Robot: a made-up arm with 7 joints. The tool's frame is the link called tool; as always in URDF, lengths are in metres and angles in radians. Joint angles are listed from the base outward.
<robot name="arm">
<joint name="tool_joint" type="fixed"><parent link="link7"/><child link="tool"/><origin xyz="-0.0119 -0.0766 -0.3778"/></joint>
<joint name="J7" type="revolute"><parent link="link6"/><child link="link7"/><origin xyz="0.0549 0.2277 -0.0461"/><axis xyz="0 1 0"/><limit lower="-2.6" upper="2.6"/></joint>
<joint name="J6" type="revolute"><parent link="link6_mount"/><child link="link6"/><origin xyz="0.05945 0.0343 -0.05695"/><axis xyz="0 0 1"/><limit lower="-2.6" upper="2.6"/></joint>
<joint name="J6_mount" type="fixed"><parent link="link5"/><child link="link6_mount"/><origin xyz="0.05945 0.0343 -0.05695"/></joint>
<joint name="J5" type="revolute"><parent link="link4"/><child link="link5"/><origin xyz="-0.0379 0.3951 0.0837"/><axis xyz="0 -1 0"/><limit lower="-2.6" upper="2.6"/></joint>
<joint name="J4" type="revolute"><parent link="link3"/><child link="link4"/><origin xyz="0.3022 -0.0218 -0.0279"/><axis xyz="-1 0 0"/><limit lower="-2.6" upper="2.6"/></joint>
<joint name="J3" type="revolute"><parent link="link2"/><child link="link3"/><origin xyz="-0.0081 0.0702 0.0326"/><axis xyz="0 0 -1"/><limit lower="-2.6" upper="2.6"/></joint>
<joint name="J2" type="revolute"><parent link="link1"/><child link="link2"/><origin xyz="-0.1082 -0.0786 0.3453"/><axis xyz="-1 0 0"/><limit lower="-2.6" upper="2.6"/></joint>
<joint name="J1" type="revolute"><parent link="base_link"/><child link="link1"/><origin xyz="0 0 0.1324"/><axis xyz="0 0 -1"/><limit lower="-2.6" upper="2.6"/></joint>
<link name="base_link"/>
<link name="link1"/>
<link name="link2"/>
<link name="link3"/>
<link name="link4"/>
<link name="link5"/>
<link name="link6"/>
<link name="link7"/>
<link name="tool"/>
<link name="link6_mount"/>
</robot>
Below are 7 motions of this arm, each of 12 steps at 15 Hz.
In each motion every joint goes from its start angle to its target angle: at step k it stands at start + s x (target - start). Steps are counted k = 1, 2, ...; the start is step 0. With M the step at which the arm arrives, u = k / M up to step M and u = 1 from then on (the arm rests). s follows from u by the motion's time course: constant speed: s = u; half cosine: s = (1 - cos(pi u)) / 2; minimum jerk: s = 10 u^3 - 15 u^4 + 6 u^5.
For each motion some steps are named. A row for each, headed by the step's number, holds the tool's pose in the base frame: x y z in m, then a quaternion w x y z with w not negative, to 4 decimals.
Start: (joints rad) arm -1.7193 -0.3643 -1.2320 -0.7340 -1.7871 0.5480 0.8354
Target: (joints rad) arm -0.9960 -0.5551 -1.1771 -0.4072 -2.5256 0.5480 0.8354
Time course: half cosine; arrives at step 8
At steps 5, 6, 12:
5: 0.1210 -0.3008 1.1370 0.4560 0.7463 -0.3562 -0.3291
6: 0.0629 -0.3059 1.1668 0.4276 0.7442 -0.4079 -0.3114
12: 0.0073 -0.3017 1.1925 0.4049 0.7360 -0.4567 -0.2929

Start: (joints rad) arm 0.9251 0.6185 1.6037 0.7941 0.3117 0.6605 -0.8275
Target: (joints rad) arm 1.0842 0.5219 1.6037 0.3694 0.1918 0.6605 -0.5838
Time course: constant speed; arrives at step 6
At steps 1, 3, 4, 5, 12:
1: -0.6384 -0.7662 0.2383 0.5508 -0.6380 0.1561 -0.5150
3: -0.6019 -0.7570 0.2306 0.5315 -0.6030 0.1220 -0.5822
4: -0.5821 -0.7528 0.2294 0.5216 -0.5833 0.1040 -0.6139
5: -0.5614 -0.7488 0.2300 0.5117 -0.5623 0.0852 -0.6440
12: -0.5398 -0.7451 0.2328 0.5017 -0.5401 0.0658 -0.6725

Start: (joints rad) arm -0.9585 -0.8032 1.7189 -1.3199 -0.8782 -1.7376 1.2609
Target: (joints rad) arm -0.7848 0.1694 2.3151 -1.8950 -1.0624 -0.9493 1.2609
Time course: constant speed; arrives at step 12
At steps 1, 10, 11, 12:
1: 0.7414 -0.2081 0.8180 0.2745 -0.5521 -0.7426 0.2615
10: -0.1263 -0.1885 1.3007 0.3256 0.8098 0.4747 0.1137
11: -0.2421 -0.1301 1.2794 0.3979 0.7970 0.4273 0.1544
12: -0.3507 -0.0660 1.2384 0.4682 0.7752 0.3775 0.1933

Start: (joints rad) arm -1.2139 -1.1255 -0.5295 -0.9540 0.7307 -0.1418 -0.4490
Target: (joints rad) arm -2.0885 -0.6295 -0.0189 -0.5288 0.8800 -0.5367 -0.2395
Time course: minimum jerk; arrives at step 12
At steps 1, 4, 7, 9, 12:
1: 0.2693 0.3723 1.4088 0.4925 0.8196 0.2927 0.0013
4: 0.1056 0.5030 1.3506 0.5711 0.7524 0.3231 0.0579
7: -0.2809 0.6089 1.1671 0.6924 0.6064 0.3372 0.1980
9: -0.4691 0.5783 1.0474 0.7296 0.5380 0.3180 0.2775
12: -0.5386 0.5514 0.9953 0.7394 0.5133 0.3054 0.3108

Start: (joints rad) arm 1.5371 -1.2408 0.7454 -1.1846 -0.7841 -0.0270 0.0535
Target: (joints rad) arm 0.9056 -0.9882 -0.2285 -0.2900 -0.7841 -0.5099 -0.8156
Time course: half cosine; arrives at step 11
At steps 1, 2, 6, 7, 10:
1: -0.2822 -0.2856 1.1008 0.2317 0.7914 -0.5298 -0.1985
2: -0.2080 -0.2986 1.1260 0.2567 0.8047 -0.4877 -0.2208
6: 0.3745 -0.0403 1.1247 0.5340 0.7164 -0.2036 -0.4002
7: 0.4650 0.0969 1.0500 0.6203 0.6351 -0.1640 -0.4301
10: 0.5254 0.3374 0.8419 0.7740 0.4259 -0.1567 -0.4416

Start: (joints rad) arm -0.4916 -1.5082 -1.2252 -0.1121 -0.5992 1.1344 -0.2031
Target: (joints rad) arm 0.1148 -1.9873 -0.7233 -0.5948 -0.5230 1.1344 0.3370
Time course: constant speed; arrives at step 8
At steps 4, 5, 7, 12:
4: -0.6300 -0.1206 0.8885 0.0712 0.4659 -0.4371 0.7660
5: -0.5992 -0.1319 0.9044 0.0882 0.4664 -0.4712 0.7434
7: -0.5472 -0.1660 0.9089 0.1157 0.4599 -0.5416 0.6941
12: -0.5273 -0.1858 0.8978 0.1262 0.4528 -0.5774 0.6675

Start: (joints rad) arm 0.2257 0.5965 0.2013 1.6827 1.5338 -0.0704 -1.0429
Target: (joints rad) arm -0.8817 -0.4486 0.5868 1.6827 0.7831 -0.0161 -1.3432
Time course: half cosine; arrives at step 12
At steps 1, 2, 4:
1: 0.5846 -0.2161 -0.2827 0.2601 -0.3788 -0.3849 0.8004
2: 0.6144 -0.1710 -0.2675 0.2535 -0.3818 -0.4105 0.7883
4: 0.6840 -0.0040 -0.2151 0.2428 -0.3755 -0.4997 0.7418

